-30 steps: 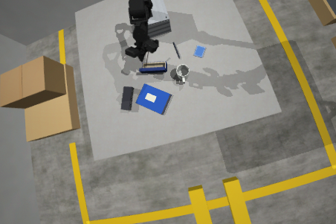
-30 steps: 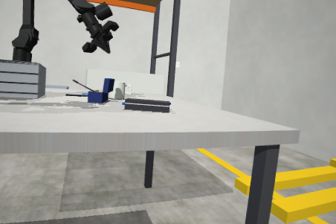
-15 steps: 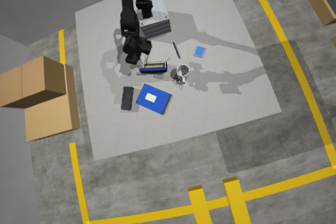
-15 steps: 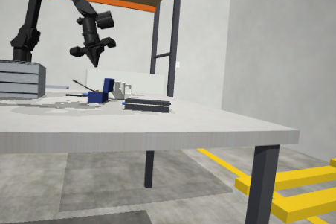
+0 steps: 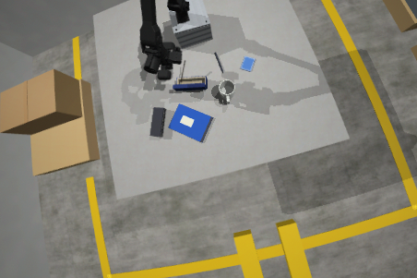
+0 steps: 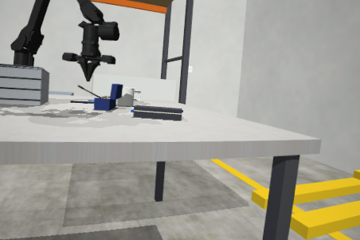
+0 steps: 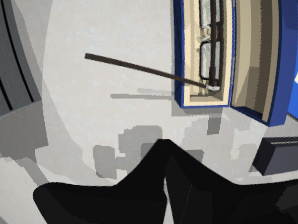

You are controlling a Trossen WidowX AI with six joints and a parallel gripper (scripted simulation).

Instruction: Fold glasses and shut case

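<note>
The case lid lies 12 cm ahead of my hand, 7 cm below it and 6 cm to the left of it. Round my hand: dark flat box (24 cm ahead, 17 cm to the right, 12 cm below); small blue pad (41 cm to the left, 14 cm below, 4 cm ahead).
</note>
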